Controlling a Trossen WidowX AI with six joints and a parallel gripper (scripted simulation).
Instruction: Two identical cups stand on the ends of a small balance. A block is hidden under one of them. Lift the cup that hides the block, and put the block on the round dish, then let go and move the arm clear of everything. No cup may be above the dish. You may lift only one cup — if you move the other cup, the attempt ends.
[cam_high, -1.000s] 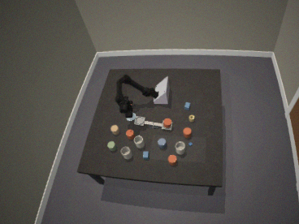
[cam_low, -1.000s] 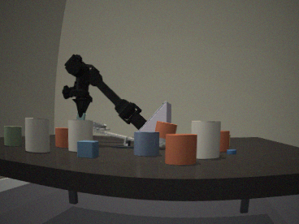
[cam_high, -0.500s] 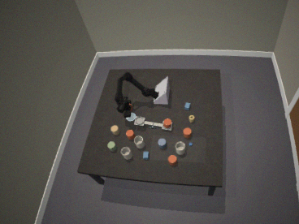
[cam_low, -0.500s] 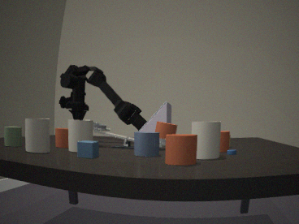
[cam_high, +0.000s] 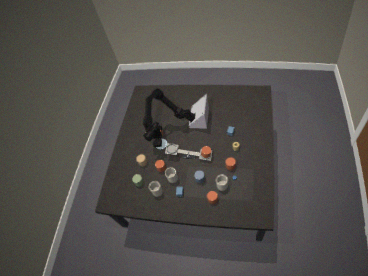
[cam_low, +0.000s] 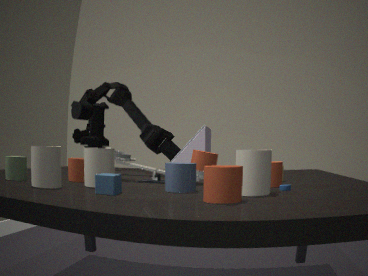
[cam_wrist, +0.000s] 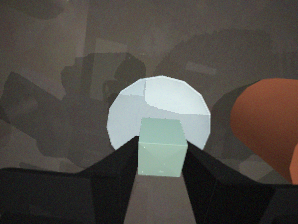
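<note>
The round light-blue dish is 30 mm below my gripper tip. Also, from my gripper tip: balance beam 120 mm ahead, 230 mm to the left, 10 mm above.
</note>
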